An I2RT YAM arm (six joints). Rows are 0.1 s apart.
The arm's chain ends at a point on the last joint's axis. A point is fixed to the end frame.
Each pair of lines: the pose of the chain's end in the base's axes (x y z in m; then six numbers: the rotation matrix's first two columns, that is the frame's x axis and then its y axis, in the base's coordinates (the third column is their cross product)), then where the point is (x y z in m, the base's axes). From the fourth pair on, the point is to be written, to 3 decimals.
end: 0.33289, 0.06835, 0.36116, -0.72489, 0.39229, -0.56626, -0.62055, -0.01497, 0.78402
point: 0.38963 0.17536 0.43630
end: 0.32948, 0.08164, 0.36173, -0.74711, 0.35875, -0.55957, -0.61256, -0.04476, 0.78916
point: 0.38181 0.19109 0.43656
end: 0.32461, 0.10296, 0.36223, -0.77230, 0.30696, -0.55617, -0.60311, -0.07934, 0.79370
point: 0.37032 0.21597 0.43610
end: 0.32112, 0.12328, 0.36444, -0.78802, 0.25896, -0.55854, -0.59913, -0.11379, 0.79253
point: 0.360 0.239 0.438
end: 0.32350, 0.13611, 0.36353, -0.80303, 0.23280, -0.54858, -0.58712, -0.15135, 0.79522
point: 0.358 0.252 0.439
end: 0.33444, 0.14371, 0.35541, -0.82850, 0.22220, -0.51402, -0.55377, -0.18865, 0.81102
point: 0.368 0.259 0.432
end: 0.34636, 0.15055, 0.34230, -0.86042, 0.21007, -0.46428, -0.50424, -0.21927, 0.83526
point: 0.381 0.265 0.420
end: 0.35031, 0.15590, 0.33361, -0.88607, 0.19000, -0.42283, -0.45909, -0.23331, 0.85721
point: 0.386 0.271 0.410
